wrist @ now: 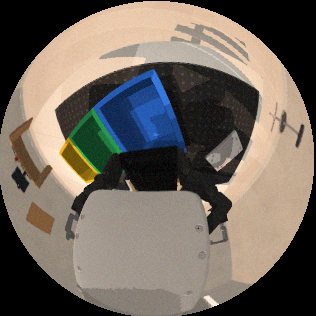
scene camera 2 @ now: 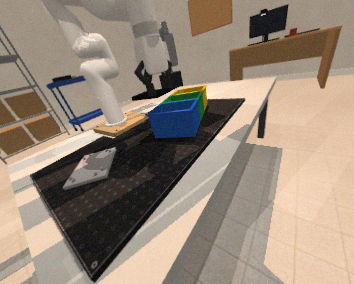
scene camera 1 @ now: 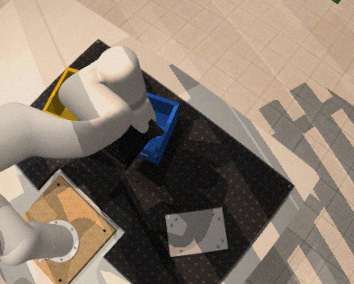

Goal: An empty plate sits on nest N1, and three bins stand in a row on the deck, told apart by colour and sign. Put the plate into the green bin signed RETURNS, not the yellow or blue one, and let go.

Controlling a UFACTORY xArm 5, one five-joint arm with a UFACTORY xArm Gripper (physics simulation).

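Places are measured from the arm's base along level axes (x right, y ahead, z up), in metres.
Where they show: gripper, fingertip midpoint: (wrist: 147, 158) (scene camera 2: 161, 92); arm's base, origin of the base link: (scene camera 2: 117, 122) (scene camera 1: 60, 241).
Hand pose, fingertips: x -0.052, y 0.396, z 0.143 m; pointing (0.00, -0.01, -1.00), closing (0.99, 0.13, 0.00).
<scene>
Things, the pixels of their top centre, and the offset from my fingertips. "pt": a spot on its surface instead. Level surfaces: height alone.
- black plate, middle of its top: (wrist: 153, 183) (scene camera 1: 127, 139) (scene camera 2: 150, 91) dx +0.010, dy -0.052, dz +0.006 m
- green bin, surface spot: (wrist: 92, 140) pt dx -0.192, dy -0.033, dz -0.118 m
- grey studded nest, middle of its top: (scene camera 1: 196, 232) (scene camera 2: 91, 161) (wrist: 227, 154) dx +0.293, dy -0.074, dz -0.135 m
- black deck, its level: dz -0.157 m
My gripper (scene camera 2: 154, 84) (wrist: 147, 158) is shut on the black plate (scene camera 1: 120, 150) (scene camera 2: 149, 94) (wrist: 150, 161), gripping it by opposite sides high above the deck. In the wrist view the plate overlaps the near edge of the blue bin (scene camera 1: 169, 116) (scene camera 2: 175, 121) (wrist: 142, 112). The green bin (scene camera 2: 202, 108) (wrist: 92, 140) stands between the blue bin and the yellow bin (scene camera 1: 56, 107) (scene camera 2: 204, 92) (wrist: 77, 161). The arm hides the green bin in scene camera 1. I cannot read the signs. The grey studded nest (scene camera 1: 215, 227) (scene camera 2: 92, 168) (wrist: 226, 150) has no plate on it.
The bins and nest stand on the black deck (scene camera 1: 250, 200) (scene camera 2: 125, 210) (wrist: 200, 75). The arm's wooden base board (scene camera 1: 92, 212) (scene camera 2: 132, 125) is beside the deck. A blue cart (scene camera 2: 66, 84), a shelf rack and a desk (scene camera 2: 287, 46) stand in the background.
</scene>
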